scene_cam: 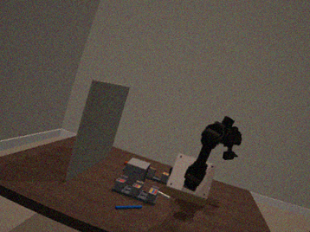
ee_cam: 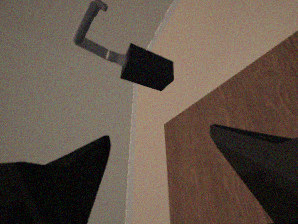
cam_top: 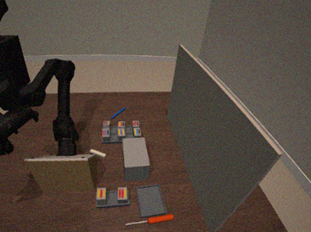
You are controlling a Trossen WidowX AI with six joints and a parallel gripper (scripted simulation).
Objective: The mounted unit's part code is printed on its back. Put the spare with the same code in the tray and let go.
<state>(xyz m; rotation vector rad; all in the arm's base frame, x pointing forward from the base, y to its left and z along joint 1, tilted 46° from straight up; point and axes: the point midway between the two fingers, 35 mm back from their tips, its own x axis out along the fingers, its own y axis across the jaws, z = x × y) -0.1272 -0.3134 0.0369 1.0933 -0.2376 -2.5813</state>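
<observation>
My gripper tip is now 420 mm short of the grey spare, 70 mm to the right of it and 260 mm above it. Round my gripper tip: mounted unit 460 mm ahead, 250 mm to the left, 260 mm below; grey tray 520 mm ahead, 70 mm to the left, 300 mm below; grey holder 380 mm ahead, 70 mm to the left, 300 mm below.
</observation>
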